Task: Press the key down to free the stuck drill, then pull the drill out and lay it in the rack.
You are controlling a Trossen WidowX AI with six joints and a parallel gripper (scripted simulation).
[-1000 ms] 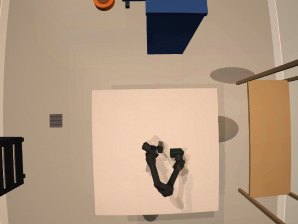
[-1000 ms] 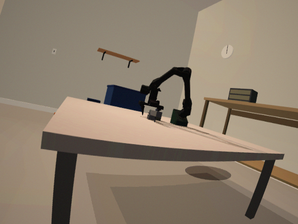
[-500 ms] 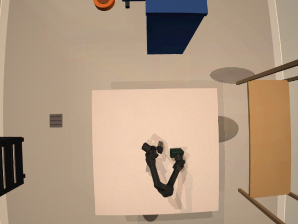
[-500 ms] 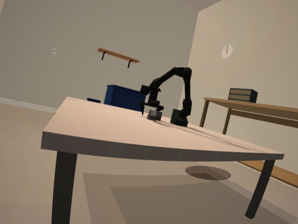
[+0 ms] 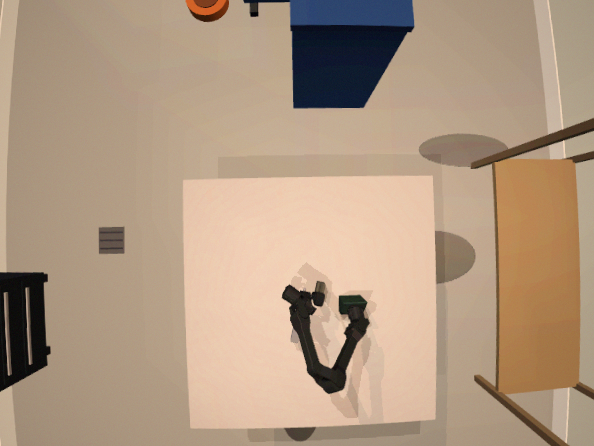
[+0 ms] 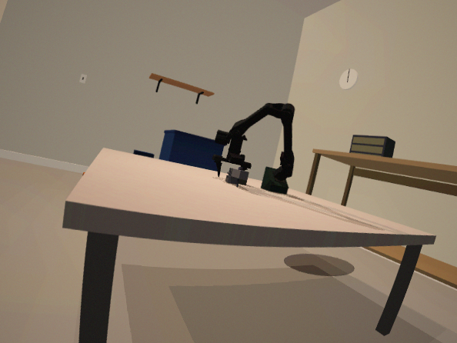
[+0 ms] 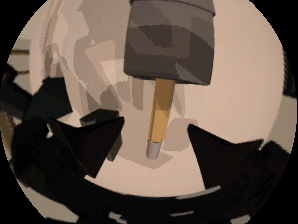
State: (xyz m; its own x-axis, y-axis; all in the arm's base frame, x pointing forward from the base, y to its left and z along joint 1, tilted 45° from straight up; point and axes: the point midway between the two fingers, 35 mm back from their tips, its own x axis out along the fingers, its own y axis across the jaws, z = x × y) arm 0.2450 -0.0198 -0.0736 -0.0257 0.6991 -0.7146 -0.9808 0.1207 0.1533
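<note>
My gripper tip is now 1 cm short of the tan drill, 4 cm to the right of it and 4 cm below it. Round my gripper tip: grey block (3 cm ahead, 14 cm to the left, 3 cm above); rack (8 cm behind, 1 cm to the right, 1 cm above); dark drill (3 cm ahead, 16 cm to the left, 4 cm above).
</note>
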